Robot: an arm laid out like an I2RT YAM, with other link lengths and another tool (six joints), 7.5 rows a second.
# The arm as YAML. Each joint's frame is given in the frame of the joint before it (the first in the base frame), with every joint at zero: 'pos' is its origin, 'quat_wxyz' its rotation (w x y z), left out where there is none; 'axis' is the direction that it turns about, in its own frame. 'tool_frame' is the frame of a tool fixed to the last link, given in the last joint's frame.
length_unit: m
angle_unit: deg
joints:
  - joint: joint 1
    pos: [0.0, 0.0, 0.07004]
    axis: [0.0, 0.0, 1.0]
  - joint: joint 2
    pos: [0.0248, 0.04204, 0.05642]
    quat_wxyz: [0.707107, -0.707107, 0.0, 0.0]
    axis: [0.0, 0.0, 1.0]
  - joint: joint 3
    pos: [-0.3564, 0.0, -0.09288]
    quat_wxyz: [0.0, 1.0, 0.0, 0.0]
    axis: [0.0, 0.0, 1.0]
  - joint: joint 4
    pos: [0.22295, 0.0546, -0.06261]
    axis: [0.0, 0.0, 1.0]
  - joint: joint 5
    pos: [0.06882, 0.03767, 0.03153]
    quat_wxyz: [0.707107, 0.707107, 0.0, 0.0]
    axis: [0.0, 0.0, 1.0]
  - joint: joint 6
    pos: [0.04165, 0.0, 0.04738]
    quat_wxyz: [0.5, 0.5, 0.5, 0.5]
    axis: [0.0, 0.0, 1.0]
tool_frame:
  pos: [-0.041, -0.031, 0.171]
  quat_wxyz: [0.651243, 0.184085, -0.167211, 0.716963]
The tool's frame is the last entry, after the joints.
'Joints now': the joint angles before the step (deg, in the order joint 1, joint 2, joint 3, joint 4, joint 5, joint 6). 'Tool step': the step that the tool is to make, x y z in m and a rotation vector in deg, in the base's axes. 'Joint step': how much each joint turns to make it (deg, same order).
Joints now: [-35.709, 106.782, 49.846, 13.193, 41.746, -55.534]
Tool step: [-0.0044, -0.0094, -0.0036, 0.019, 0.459, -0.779]
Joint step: [-1.314, 1.027, 0.541, 0.598, -0.209, -0.743]
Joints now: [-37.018, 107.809, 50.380, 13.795, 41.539, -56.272]
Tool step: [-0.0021, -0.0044, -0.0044, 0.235, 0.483, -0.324]
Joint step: [-0.630, 0.836, 0.281, 0.283, -0.148, -0.385]
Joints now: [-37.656, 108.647, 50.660, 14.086, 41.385, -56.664]
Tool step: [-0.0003, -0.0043, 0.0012, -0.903, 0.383, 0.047]
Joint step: [-0.215, 0.333, -0.086, 1.441, 0.461, -1.163]
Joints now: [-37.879, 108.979, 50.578, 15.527, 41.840, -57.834]
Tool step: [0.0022, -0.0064, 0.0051, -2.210, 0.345, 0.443]
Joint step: [0.013, 0.359, -0.489, 3.527, 0.975, -2.367]
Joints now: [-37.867, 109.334, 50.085, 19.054, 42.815, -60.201]
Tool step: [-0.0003, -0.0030, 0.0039, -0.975, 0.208, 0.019]
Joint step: [-0.078, -0.087, -0.066, 1.117, 0.498, -1.030]
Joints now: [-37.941, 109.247, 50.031, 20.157, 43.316, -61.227]
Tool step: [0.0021, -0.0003, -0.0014, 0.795, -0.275, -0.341]
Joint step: [-0.007, 0.310, 1.110, -1.848, -0.250, 1.134]
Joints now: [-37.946, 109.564, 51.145, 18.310, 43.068, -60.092]
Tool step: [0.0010, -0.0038, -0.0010, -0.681, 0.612, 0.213]
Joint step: [-0.114, 0.686, 0.042, 1.438, 0.332, -1.251]
